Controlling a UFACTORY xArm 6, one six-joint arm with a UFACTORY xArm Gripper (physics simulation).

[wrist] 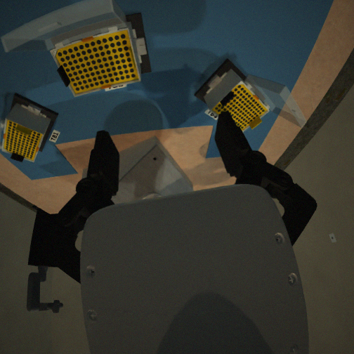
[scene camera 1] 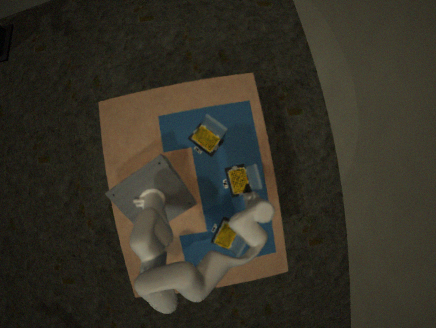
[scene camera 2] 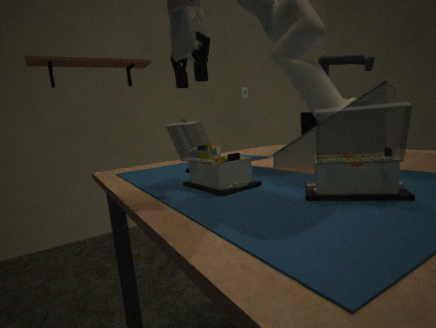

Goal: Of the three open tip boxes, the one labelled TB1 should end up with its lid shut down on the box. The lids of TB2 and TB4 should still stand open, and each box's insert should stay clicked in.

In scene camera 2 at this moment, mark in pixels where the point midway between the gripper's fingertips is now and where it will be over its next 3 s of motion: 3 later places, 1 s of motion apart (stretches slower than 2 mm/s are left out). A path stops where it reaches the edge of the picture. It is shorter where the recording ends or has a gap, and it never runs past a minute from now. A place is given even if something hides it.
The gripper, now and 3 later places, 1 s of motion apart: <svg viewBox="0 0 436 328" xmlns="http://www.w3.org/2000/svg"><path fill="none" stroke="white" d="M191 84L314 56L301 72L307 135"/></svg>
